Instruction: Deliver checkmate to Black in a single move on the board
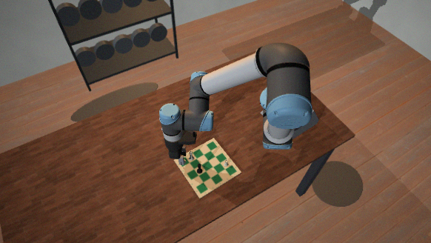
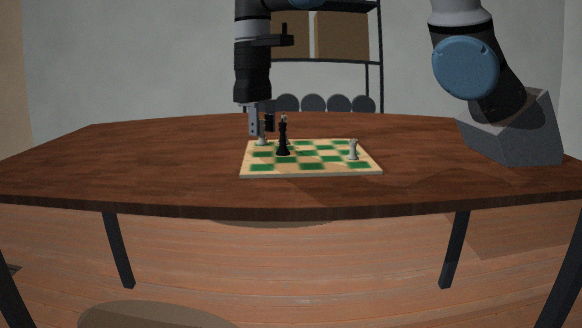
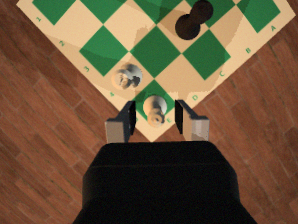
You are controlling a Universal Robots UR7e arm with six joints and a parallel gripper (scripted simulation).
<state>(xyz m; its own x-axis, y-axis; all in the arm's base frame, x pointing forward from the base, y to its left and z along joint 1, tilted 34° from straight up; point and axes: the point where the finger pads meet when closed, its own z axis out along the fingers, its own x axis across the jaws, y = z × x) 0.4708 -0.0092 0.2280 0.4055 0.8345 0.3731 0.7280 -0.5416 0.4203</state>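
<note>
Now: the black king 5 cm behind my hand, 7 cm to the left of it and 1 cm below it. Also, from my hand: white rook 18 cm behind, 8 cm to the left, 2 cm below; then green-and-cream chessboard 9 cm behind, 6 cm to the left, 4 cm below.
</note>
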